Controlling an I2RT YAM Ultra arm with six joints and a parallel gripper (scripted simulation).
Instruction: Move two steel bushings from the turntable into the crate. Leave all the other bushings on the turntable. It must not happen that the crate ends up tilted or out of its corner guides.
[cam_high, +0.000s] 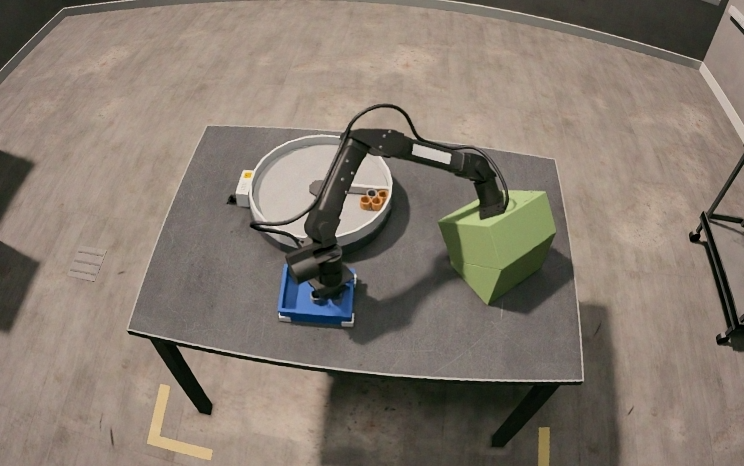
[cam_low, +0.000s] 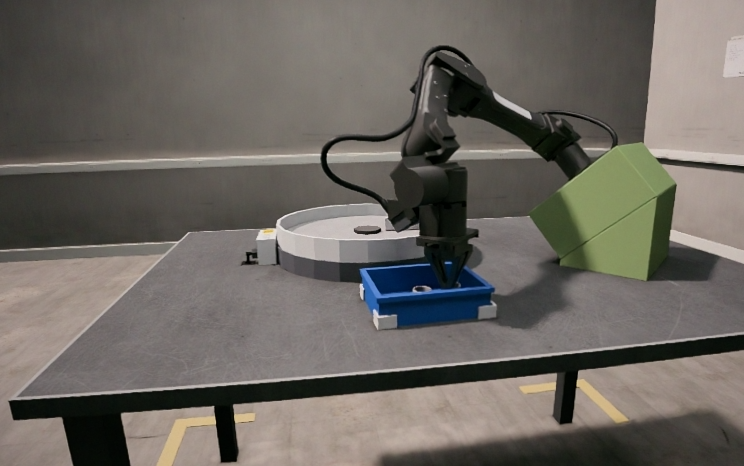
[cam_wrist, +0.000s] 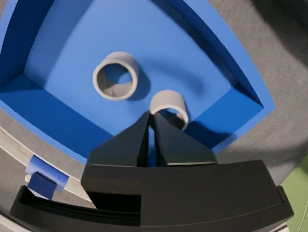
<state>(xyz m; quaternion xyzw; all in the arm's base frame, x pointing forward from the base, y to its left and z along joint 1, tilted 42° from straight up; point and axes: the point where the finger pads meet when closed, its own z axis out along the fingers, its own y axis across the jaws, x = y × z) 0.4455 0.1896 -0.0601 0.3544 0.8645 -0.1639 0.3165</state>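
Now: hand 4 cm short of the blue crate, 1 cm to the left of it and 1 cm above it. From my hand the other things lie so: round turntable: 36 cm to the right, 4 cm ahead, 2 cm above.
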